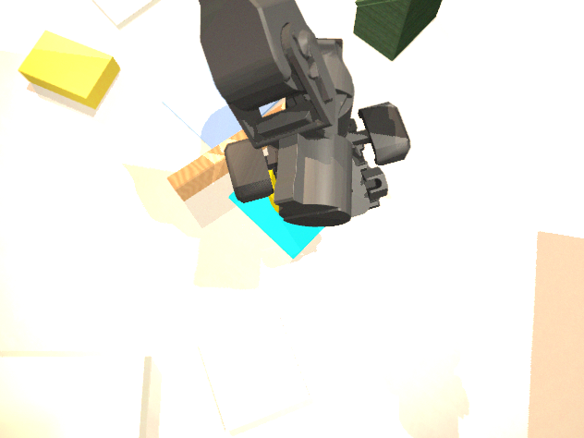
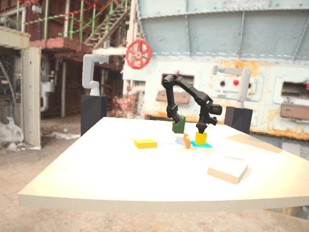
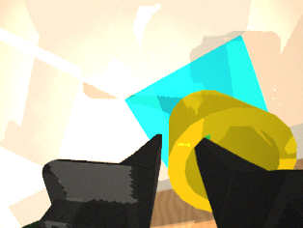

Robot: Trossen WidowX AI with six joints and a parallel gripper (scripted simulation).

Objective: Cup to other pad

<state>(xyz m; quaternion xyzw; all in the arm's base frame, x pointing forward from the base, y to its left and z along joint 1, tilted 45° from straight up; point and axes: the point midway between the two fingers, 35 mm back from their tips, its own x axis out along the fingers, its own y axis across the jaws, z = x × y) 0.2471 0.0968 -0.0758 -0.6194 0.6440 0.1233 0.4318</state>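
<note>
Right now my gripper tip is 20 mm short of the yellow cup and 10 mm to the left of it. Also, from my gripper tip: pale blue pad 180 mm to the right, 50 mm below, 10 mm ahead; then wooden bar 100 mm to the right, 30 mm below, 20 mm ahead; then cyan pad 50 mm below, 30 mm ahead, 10 mm to the right.
</note>
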